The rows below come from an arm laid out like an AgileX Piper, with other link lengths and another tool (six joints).
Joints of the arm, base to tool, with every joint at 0 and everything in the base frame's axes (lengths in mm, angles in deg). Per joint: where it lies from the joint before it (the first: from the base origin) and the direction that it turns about. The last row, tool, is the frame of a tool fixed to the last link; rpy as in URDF.
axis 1: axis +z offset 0 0 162.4
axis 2: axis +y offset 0 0 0
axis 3: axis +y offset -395.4 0 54.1
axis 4: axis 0.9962 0 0.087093 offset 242.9 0 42.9
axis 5: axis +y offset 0 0 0
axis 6: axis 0.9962 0 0.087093 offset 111.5 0 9.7
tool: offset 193.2 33 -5.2 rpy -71.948 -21.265 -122.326
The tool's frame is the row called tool.
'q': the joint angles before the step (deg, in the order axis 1, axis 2, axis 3, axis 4, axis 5, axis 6). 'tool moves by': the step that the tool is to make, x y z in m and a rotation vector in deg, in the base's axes. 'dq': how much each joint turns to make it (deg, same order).
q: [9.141 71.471 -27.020 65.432 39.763 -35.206]
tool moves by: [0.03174 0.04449 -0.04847 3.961 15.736 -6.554]
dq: [8.243 16.553 -0.137 16.634 -4.717 -0.919]
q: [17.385 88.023 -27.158 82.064 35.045 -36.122]
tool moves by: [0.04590 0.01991 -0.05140 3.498 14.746 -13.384]
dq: [1.449 14.025 -0.660 17.237 0.191 -0.576]
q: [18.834 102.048 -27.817 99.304 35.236 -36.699]
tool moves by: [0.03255 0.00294 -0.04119 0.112 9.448 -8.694]
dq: [0.001 8.447 -3.191 4.038 -0.432 6.351]
